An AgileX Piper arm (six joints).
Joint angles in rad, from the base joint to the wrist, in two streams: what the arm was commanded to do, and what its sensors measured. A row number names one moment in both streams.
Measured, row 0: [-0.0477 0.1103 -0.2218 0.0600 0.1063 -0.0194]
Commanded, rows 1 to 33: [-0.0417 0.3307 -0.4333 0.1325 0.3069 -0.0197]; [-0.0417 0.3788 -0.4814 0.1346 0.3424 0.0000]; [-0.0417 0.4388 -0.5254 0.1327 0.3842 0.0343]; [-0.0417 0.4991 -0.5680 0.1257 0.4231 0.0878]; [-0.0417 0.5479 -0.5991 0.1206 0.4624 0.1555]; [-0.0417 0.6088 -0.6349 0.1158 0.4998 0.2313]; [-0.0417 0.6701 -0.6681 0.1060 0.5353 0.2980]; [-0.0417 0.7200 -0.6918 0.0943 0.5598 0.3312]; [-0.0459 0.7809 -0.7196 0.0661 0.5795 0.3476]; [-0.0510 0.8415 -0.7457 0.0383 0.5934 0.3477]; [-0.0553 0.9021 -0.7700 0.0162 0.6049 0.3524]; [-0.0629 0.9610 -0.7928 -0.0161 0.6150 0.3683]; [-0.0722 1.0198 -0.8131 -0.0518 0.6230 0.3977]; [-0.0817 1.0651 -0.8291 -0.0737 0.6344 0.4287]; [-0.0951 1.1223 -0.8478 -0.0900 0.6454 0.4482]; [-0.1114 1.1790 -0.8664 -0.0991 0.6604 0.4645]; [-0.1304 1.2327 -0.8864 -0.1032 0.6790 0.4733]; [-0.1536 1.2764 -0.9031 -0.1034 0.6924 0.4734]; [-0.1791 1.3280 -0.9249 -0.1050 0.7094 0.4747]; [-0.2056 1.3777 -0.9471 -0.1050 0.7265 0.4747]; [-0.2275 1.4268 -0.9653 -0.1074 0.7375 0.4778]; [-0.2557 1.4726 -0.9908 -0.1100 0.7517 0.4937]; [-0.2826 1.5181 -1.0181 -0.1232 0.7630 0.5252]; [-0.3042 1.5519 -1.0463 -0.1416 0.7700 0.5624]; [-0.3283 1.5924 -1.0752 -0.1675 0.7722 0.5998]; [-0.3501 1.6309 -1.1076 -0.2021 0.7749 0.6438]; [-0.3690 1.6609 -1.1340 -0.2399 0.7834 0.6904]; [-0.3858 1.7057 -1.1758 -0.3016 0.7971 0.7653]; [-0.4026 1.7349 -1.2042 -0.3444 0.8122 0.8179]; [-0.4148 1.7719 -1.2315 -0.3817 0.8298 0.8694]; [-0.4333 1.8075 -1.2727 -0.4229 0.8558 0.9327]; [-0.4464 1.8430 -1.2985 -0.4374 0.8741 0.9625]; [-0.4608 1.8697 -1.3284 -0.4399 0.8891 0.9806]
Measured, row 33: [-0.4054 1.7558 -1.2200 -0.3441 0.8203 0.8303]
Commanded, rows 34 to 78: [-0.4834 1.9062 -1.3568 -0.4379 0.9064 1.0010]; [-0.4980 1.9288 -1.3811 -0.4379 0.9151 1.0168]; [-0.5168 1.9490 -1.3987 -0.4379 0.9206 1.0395]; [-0.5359 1.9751 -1.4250 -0.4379 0.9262 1.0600]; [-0.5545 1.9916 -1.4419 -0.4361 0.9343 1.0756]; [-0.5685 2.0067 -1.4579 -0.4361 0.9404 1.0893]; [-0.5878 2.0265 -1.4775 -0.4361 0.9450 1.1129]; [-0.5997 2.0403 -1.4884 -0.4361 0.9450 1.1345]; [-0.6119 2.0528 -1.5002 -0.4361 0.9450 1.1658]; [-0.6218 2.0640 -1.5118 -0.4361 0.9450 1.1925]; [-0.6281 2.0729 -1.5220 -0.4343 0.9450 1.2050]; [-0.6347 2.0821 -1.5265 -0.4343 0.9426 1.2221]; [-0.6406 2.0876 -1.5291 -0.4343 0.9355 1.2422]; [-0.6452 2.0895 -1.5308 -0.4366 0.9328 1.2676]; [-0.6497 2.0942 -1.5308 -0.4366 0.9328 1.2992]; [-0.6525 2.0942 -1.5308 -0.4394 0.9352 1.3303]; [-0.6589 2.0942 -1.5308 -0.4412 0.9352 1.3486]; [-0.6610 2.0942 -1.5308 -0.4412 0.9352 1.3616]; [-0.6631 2.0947 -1.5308 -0.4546 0.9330 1.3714]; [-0.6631 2.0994 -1.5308 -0.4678 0.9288 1.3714]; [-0.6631 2.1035 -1.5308 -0.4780 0.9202 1.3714]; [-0.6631 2.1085 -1.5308 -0.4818 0.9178 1.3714]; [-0.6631 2.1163 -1.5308 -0.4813 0.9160 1.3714]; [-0.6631 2.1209 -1.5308 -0.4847 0.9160 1.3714]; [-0.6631 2.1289 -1.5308 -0.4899 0.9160 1.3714]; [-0.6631 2.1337 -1.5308 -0.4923 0.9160 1.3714]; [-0.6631 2.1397 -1.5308 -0.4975 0.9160 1.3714]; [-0.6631 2.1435 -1.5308 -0.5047 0.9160 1.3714]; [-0.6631 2.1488 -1.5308 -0.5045 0.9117 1.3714]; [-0.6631 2.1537 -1.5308 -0.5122 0.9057 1.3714]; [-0.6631 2.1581 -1.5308 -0.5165 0.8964 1.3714]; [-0.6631 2.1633 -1.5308 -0.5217 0.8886 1.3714]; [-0.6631 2.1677 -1.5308 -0.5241 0.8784 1.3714]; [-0.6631 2.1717 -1.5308 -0.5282 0.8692 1.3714]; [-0.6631 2.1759 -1.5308 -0.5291 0.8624 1.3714]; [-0.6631 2.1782 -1.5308 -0.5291 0.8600 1.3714]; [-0.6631 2.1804 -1.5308 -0.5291 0.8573 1.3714]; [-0.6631 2.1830 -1.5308 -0.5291 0.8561 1.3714]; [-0.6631 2.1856 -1.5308 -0.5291 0.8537 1.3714]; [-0.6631 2.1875 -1.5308 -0.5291 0.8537 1.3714]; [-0.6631 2.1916 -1.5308 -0.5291 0.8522 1.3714]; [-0.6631 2.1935 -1.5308 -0.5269 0.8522 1.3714]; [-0.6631 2.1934 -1.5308 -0.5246 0.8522 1.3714]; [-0.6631 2.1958 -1.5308 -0.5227 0.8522 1.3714]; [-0.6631 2.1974 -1.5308 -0.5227 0.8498 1.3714]
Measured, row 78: [-0.6582 2.1912 -1.5256 -0.5106 0.8547 1.3696]
